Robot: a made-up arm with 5 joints.
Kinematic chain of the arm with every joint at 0, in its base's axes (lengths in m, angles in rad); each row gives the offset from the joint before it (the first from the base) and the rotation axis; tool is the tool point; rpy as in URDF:
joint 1: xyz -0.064 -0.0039 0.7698 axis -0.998 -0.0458 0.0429
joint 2: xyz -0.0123 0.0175 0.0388 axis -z
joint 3: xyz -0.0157 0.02 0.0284 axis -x
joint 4: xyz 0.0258 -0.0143 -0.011 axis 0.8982 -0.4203 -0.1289
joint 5: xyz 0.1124 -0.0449 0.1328 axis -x
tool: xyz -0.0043 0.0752 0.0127 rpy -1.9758 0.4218 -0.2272
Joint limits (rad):
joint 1: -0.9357..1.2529
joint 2: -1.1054..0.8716
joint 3: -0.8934..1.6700
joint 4: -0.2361..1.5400
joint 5: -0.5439..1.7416
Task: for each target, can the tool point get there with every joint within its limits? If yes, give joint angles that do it. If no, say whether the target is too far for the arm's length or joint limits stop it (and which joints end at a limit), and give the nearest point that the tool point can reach.
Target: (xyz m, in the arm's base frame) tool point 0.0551 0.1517 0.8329
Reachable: yes | joints 0.4045 0.1604 0.9723 0.0063 0.3277
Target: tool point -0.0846 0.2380 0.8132
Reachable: yes | joints 0.9980 -0.4044 1.3998 1.3758 0.3638
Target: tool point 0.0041 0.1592 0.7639
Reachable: yes | joints 1.0654 -0.7766 0.3510 0.2560 1.4817
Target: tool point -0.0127 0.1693 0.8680
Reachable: yes | joints 0.5327 -0.1391 1.3431 0.9137 0.9890
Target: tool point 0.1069 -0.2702 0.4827
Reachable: no: too far | nearest point 0.0085 -0.1487 0.6682 | short by 0.243 m
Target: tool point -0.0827 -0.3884 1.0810
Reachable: no: too far | nearest point -0.0866 -0.2233 0.9632 | short by 0.203 m
